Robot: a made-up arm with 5 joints. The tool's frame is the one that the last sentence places.
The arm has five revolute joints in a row. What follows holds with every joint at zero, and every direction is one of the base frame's.
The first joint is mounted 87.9 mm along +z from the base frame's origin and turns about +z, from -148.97 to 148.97 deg.
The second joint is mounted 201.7 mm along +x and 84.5 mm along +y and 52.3 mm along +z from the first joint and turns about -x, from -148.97 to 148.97 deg.
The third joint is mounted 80 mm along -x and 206.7 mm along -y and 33.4 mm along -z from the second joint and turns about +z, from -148.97 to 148.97 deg.
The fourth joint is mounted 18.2 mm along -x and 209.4 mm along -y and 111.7 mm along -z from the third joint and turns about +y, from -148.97 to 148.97 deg.
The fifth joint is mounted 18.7 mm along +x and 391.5 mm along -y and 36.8 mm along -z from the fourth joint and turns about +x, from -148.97 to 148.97 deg.
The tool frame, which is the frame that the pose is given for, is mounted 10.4 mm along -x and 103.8 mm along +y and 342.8 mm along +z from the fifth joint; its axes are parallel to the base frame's.
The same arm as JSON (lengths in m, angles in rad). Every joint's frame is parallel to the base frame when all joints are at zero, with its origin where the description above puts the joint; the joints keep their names.
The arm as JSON. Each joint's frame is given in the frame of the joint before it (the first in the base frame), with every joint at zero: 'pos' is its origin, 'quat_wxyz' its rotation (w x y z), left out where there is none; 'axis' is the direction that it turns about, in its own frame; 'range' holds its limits. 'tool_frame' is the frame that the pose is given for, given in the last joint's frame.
{"length_unit": "m", "angle_unit": "rad", "joints": [{"joint": "joint 1", "pos": [0.0, 0.0, 0.0879], "axis": [0.0, 0.0, 1.0], "range": [-2.6, 2.6]}, {"joint": "joint 2", "pos": [0.2017, 0.0845, 0.0523], "axis": [-1.0, 0.0, 0.0], "range": [-2.6, 2.6]}, {"joint": "joint 3", "pos": [-0.08, -0.2067, -0.0334], "axis": [0.0, 0.0, 1.0], "range": [-2.6, 2.6]}, {"joint": "joint 4", "pos": [-0.0182, -0.2094, -0.1117], "axis": [0.0, 1.0, 0.0], "range": [-2.6, 2.6]}, {"joint": "joint 5", "pos": [0.0187, -0.3915, -0.0368], "axis": [1.0, 0.0, 0.0], "range": [-2.6, 2.6]}], "tool_frame": {"pos": [-0.0104, 0.1038, 0.3428]}}
